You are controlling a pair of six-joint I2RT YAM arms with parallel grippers.
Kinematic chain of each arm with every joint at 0, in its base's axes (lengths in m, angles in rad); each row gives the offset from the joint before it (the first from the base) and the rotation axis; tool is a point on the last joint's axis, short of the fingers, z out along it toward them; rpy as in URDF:
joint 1: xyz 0 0 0.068 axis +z
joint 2: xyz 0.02 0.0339 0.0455 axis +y
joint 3: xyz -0.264 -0.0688 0 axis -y
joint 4: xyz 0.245 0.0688 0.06 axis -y
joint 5: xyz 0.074 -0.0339 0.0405 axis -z
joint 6: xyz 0.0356 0 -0.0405 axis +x
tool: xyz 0 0 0 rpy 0 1.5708 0
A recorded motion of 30 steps. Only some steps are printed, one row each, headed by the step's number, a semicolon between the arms.
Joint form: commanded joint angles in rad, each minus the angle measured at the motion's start. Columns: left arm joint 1, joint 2, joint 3, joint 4, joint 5, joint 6; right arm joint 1, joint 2, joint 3, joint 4, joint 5, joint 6.
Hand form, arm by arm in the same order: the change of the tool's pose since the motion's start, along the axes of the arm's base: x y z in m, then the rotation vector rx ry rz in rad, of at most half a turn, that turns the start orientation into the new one. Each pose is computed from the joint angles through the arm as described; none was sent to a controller.
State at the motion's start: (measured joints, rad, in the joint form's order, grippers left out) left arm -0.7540 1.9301 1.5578 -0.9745 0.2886 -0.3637; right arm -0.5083 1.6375 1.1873 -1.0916 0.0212 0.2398
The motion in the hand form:
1: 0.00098 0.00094 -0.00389 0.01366 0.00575 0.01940; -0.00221 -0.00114 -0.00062 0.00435 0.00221 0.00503
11: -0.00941 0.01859 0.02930 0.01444 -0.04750 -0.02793; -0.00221 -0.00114 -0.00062 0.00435 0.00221 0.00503
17: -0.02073 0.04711 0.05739 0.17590 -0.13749 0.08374; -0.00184 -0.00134 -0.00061 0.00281 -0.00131 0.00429
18: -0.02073 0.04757 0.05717 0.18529 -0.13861 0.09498; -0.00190 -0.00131 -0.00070 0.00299 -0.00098 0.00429
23: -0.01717 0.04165 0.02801 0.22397 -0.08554 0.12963; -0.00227 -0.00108 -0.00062 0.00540 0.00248 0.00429
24: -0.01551 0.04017 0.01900 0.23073 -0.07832 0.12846; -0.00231 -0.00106 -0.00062 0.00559 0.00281 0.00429
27: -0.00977 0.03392 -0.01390 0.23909 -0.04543 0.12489; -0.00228 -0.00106 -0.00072 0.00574 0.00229 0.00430
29: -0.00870 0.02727 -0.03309 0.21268 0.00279 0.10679; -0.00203 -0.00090 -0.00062 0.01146 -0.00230 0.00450
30: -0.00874 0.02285 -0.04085 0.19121 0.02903 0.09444; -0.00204 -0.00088 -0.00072 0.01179 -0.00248 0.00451
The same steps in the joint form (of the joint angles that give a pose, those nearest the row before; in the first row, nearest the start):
1: 0.0027 0.0057 -0.0065 0.0030 -0.0095 -0.0156; -0.0076 -0.0031 -0.0057 -0.0011 -0.0031 -0.0126
11: 0.0164 -0.0908 -0.0034 -0.0771 -0.0317 0.0549; -0.0076 -0.0031 -0.0057 -0.0011 -0.0031 -0.0126
17: 0.0359 -0.1873 -0.0038 -0.1999 -0.2277 0.0008; -0.0076 -0.0030 -0.0057 0.0027 -0.0034 -0.0118
18: 0.0359 -0.1869 -0.0038 -0.2033 -0.2377 -0.0092; -0.0076 -0.0031 -0.0061 0.0027 -0.0034 -0.0118
23: 0.0297 -0.1373 -0.0553 -0.1602 -0.2377 -0.0580; -0.0076 -0.0030 -0.0057 -0.0019 -0.0038 -0.0118
24: 0.0298 -0.1225 -0.0721 -0.1385 -0.2373 -0.0580; -0.0076 -0.0031 -0.0057 -0.0023 -0.0038 -0.0118
27: 0.0290 -0.0614 -0.1244 -0.0542 -0.2201 -0.0614; -0.0076 -0.0030 -0.0061 -0.0015 -0.0042 -0.0118
29: 0.0225 -0.0187 -0.1453 -0.0072 -0.1659 -0.0603; -0.0076 -0.0031 -0.0057 -0.0008 -0.0114 -0.0118
30: 0.0168 0.0019 -0.1495 0.0133 -0.1312 -0.0595; -0.0076 -0.0031 -0.0061 -0.0004 -0.0118 -0.0118

